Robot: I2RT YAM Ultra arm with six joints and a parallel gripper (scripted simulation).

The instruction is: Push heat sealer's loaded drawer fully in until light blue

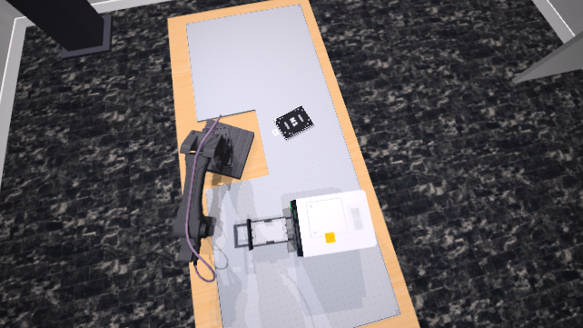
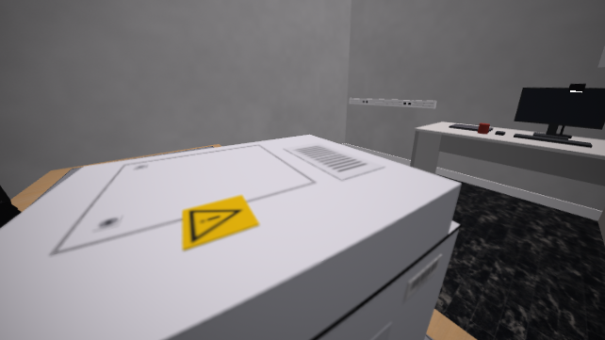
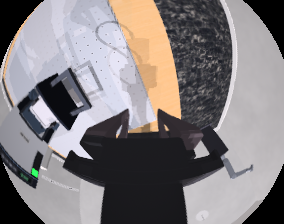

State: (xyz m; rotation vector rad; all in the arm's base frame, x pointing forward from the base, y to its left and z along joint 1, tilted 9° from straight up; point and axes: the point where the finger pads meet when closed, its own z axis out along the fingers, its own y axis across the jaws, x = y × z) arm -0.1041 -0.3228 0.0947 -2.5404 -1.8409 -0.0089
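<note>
My gripper is now 220 mm short of the sealer drawer, 70 mm to the left of it and 70 mm above it.
</note>
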